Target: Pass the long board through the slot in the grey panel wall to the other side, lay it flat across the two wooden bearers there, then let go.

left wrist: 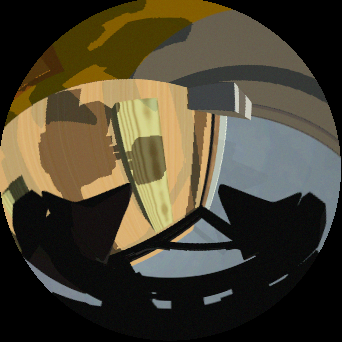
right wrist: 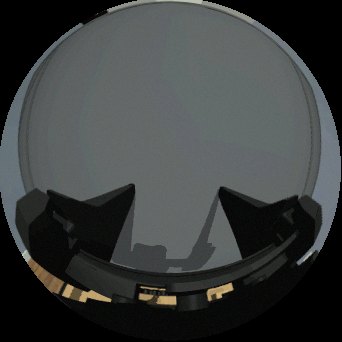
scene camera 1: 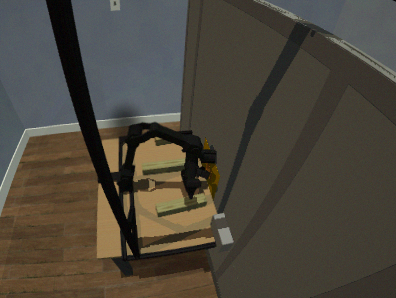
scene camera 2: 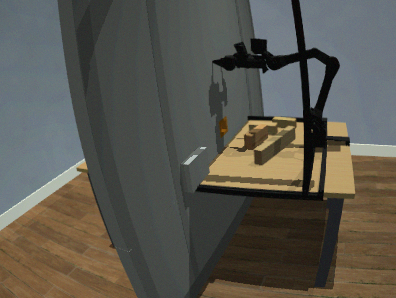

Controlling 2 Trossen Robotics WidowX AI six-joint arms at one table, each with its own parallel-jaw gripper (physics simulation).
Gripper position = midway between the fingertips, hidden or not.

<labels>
My left gripper [left wrist: 175, 188] is open and holds nothing. My right gripper [right wrist: 178, 190] is open, holding nothing.
</labels>
